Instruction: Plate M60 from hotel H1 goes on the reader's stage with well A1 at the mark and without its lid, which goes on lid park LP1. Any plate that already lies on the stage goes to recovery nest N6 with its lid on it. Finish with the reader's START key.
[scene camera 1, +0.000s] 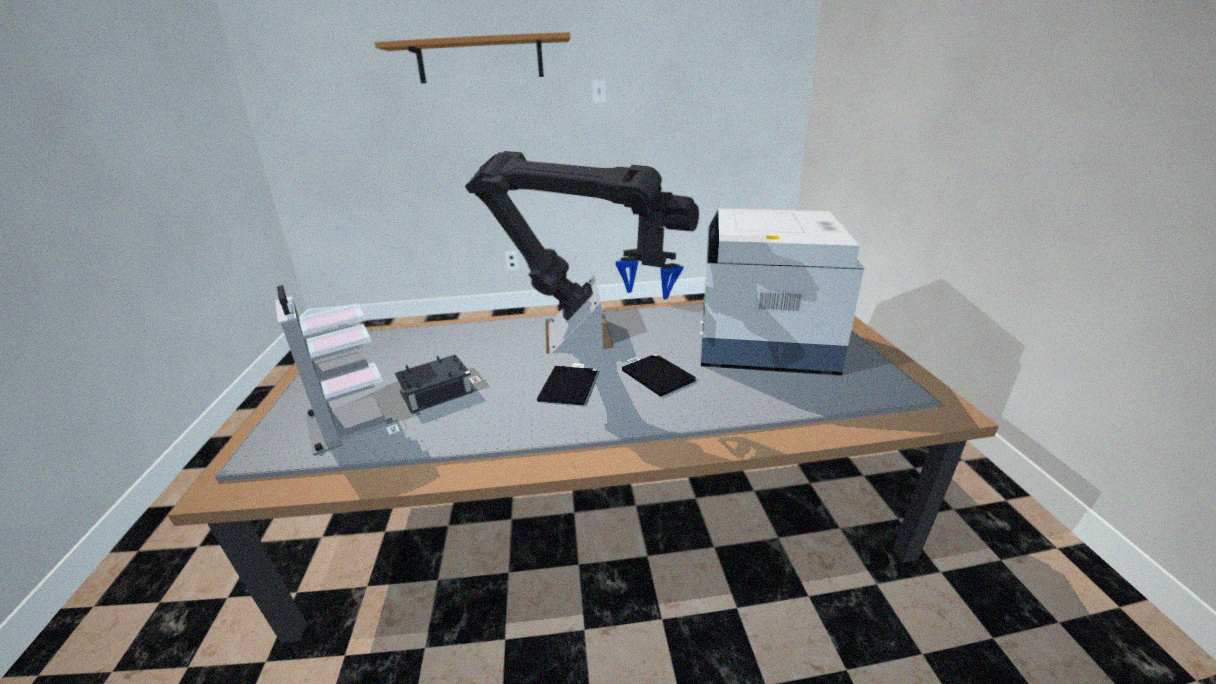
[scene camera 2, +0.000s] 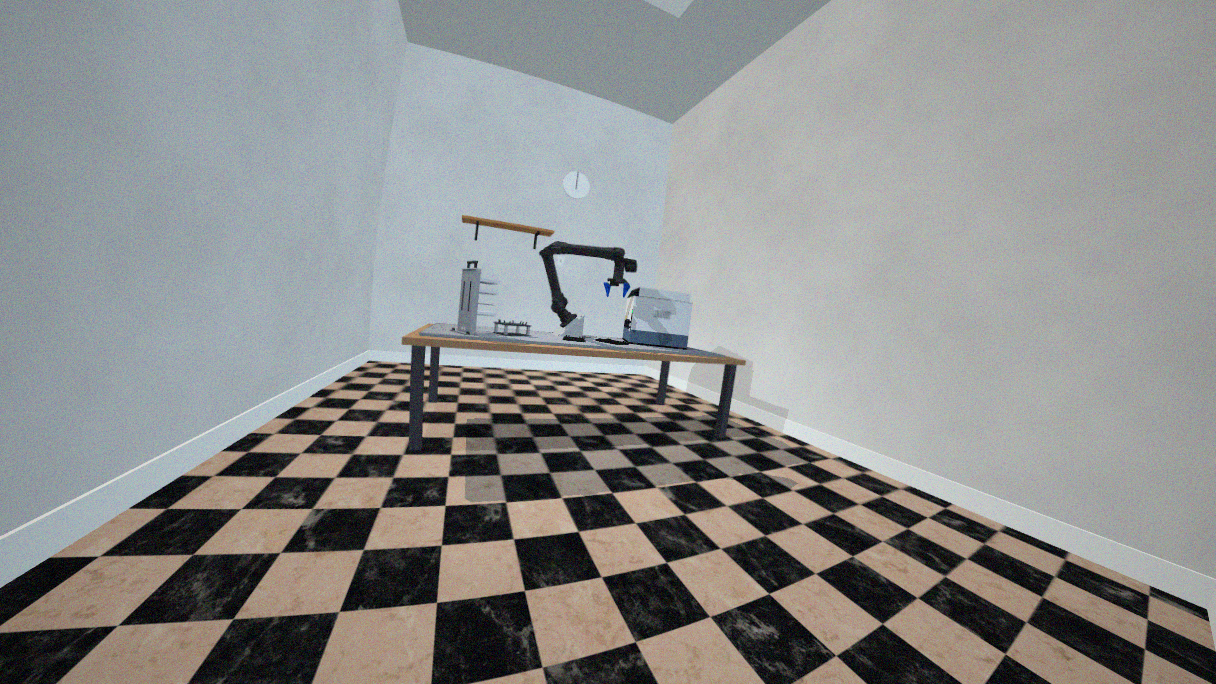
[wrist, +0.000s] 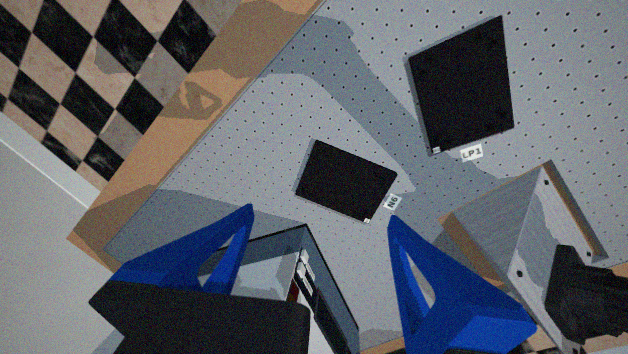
Labels:
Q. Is the gripper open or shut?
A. Open.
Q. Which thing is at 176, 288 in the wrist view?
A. The gripper.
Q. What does the gripper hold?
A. Nothing.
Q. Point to a black pad N6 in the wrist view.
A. At 334, 178

